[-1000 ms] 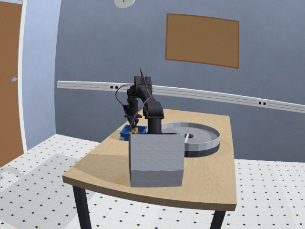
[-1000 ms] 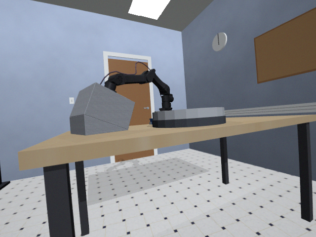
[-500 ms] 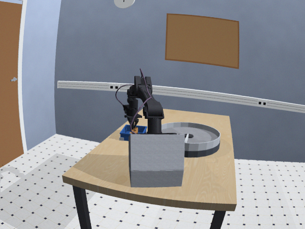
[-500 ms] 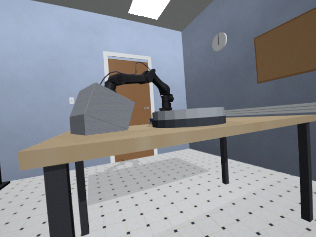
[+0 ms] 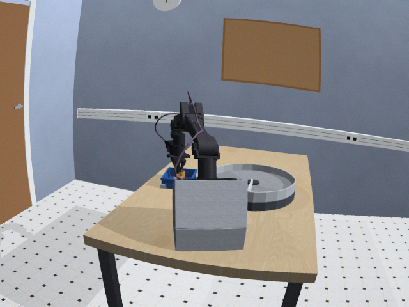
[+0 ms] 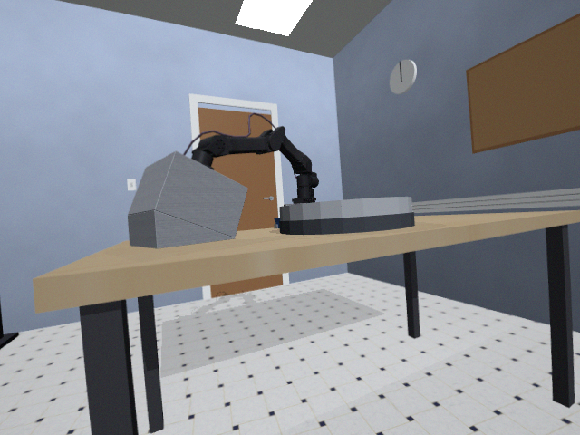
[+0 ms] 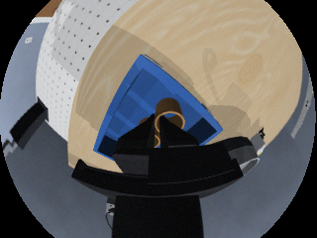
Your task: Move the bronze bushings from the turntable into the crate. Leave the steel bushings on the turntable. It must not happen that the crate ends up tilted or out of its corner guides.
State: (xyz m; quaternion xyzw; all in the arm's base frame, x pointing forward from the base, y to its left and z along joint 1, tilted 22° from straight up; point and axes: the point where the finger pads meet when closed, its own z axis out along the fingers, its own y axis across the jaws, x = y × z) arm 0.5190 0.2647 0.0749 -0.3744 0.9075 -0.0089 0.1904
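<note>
The blue crate is 4 cm behind my hand, 2 cm to the right of it and 2 cm below it. Round my hand: grey turntable 5 cm behind, 38 cm to the right, 1 cm above.
</note>
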